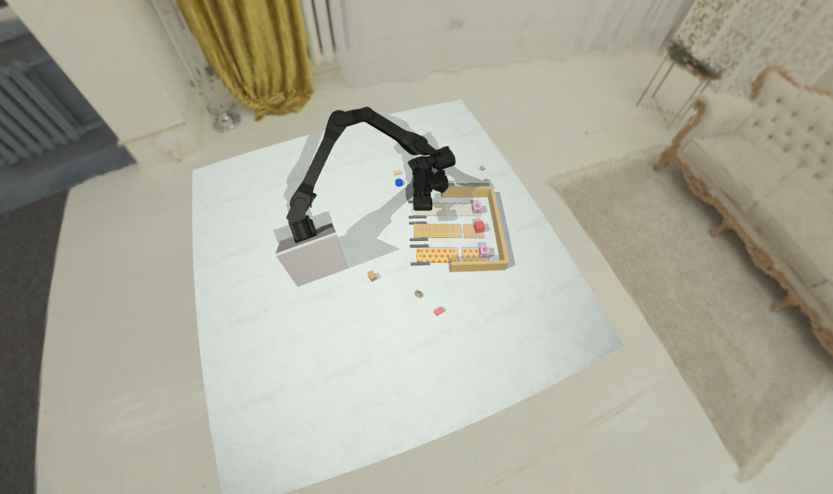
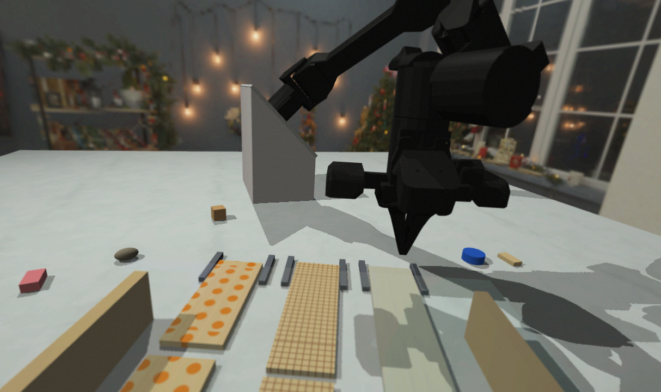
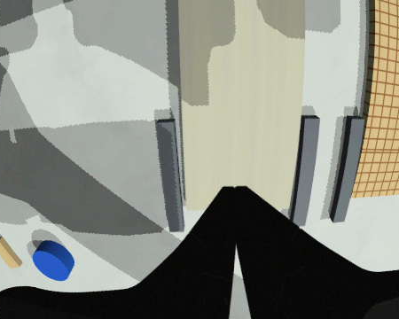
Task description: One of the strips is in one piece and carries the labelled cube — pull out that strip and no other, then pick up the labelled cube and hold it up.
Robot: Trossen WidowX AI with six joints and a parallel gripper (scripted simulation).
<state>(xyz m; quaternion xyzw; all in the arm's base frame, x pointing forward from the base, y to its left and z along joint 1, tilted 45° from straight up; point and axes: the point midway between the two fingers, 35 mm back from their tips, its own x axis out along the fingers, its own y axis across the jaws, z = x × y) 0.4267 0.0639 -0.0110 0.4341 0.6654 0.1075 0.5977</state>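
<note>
The cream strip lies 80 mm ahead of my gripper tip, 50 mm to the right of it and 40 mm below it. From my gripper tip the other things lie so: pebble (300 mm to the right, 170 mm behind, 40 mm below); brown cube (280 mm behind, 170 mm to the right, 30 mm below); blue disc (140 mm to the left, 40 mm below, 20 mm behind).
</note>
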